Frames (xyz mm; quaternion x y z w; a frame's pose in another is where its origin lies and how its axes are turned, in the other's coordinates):
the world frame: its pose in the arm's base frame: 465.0 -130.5 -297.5 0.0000 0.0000 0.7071 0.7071
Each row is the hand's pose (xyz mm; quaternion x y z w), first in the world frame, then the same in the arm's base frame.
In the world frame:
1: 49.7 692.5 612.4 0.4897 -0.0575 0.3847 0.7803
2: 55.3 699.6 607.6 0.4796 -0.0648 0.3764 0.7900
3: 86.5 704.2 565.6 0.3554 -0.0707 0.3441 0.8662
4: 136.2 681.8 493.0 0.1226 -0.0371 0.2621 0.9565
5: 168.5 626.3 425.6 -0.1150 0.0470 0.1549 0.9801
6: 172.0 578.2 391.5 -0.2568 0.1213 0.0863 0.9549
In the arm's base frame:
1: -227.5 -80.8 314.9 0.3869 0.3056 0.8238 0.2797
2: -234.6 -75.2 310.1 0.3850 0.2933 0.8248 0.2925
3: -239.2 -44.0 268.1 0.3013 0.2013 0.8558 0.3692
4: -216.8 5.7 195.5 0.1129 0.0605 0.8617 0.4910
5: -161.3 38.0 128.1 -0.1145 -0.0481 0.8026 0.5835
6: -113.2 41.5 94.0 -0.2674 -0.0958 0.7363 0.6142

